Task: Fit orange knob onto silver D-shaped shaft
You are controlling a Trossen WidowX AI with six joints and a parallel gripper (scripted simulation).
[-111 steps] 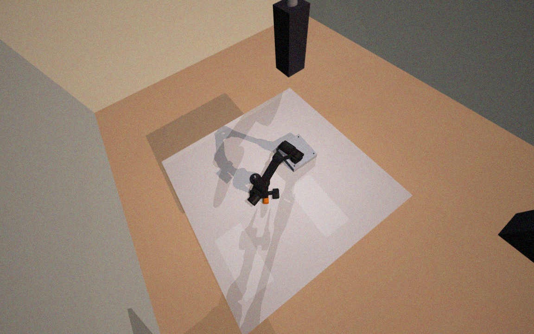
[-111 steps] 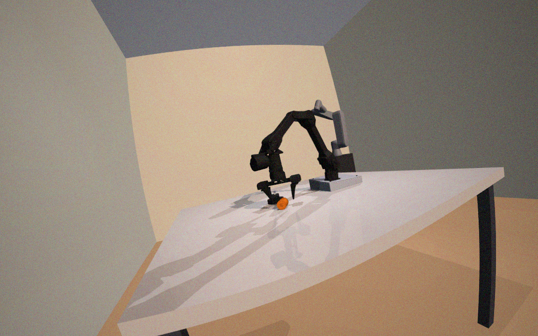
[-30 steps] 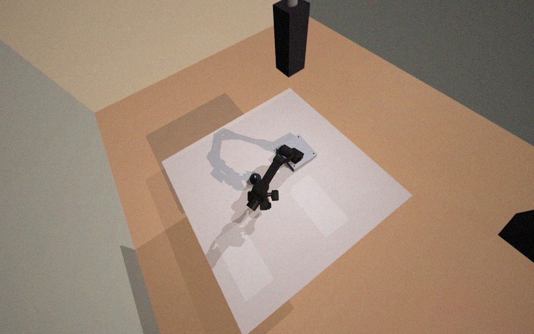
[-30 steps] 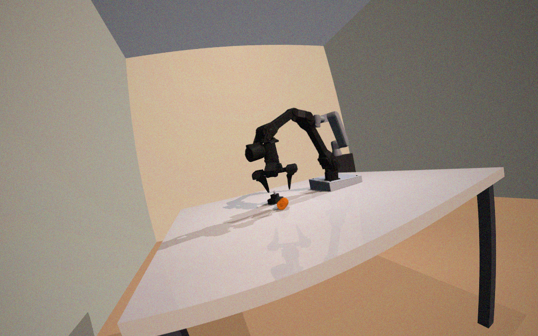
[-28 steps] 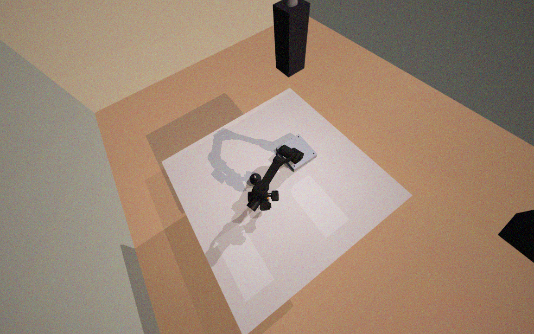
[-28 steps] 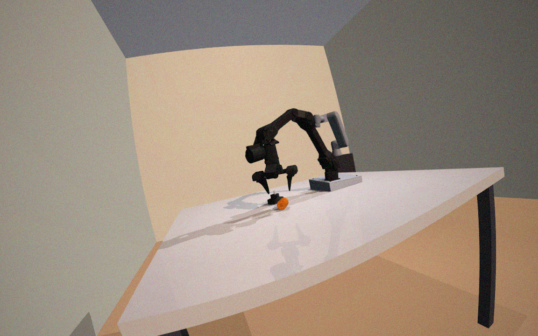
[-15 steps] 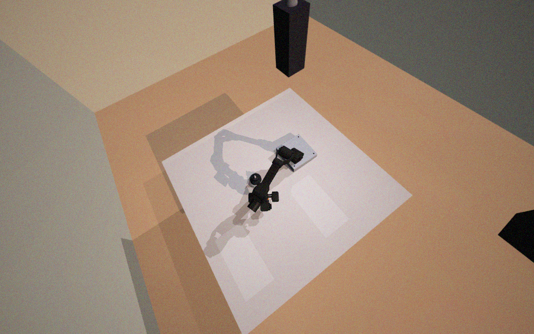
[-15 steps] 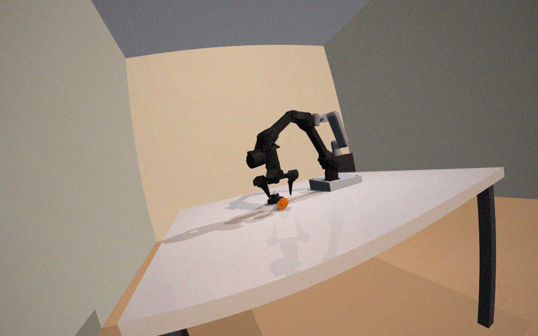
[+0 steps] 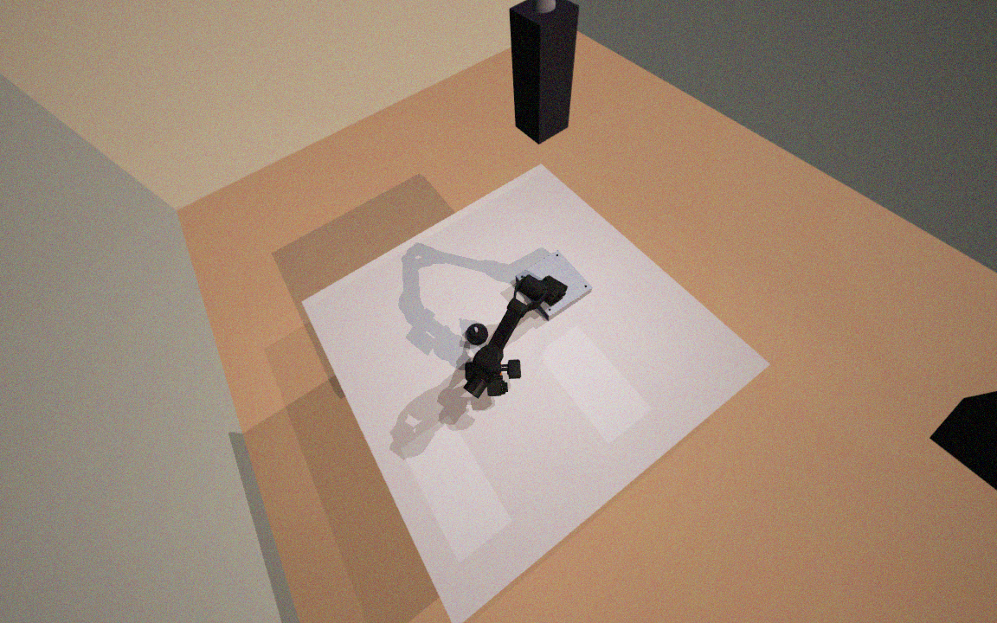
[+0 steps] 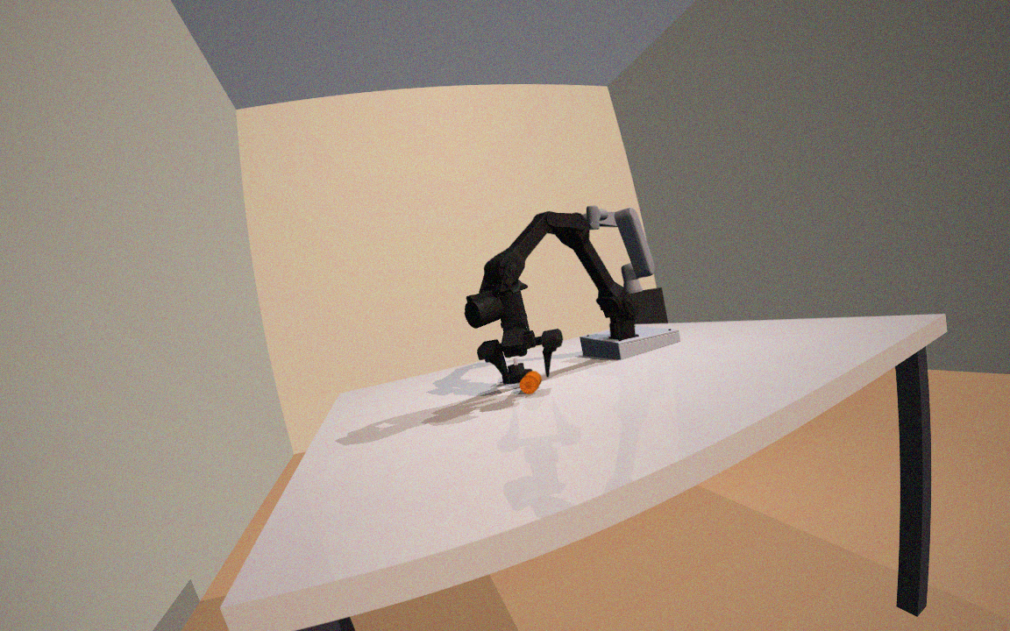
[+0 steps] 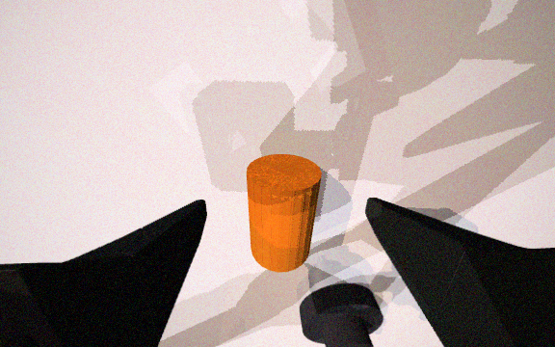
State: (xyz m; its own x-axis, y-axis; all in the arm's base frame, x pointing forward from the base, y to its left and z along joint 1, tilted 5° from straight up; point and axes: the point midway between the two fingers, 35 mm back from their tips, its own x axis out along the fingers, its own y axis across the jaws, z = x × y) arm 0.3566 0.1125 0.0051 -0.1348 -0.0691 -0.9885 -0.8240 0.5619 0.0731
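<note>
My gripper tip is now 10 mm above the orange knob. Round my gripper tip: dark round pedestal (180 mm to the right, 40 mm behind).
</note>
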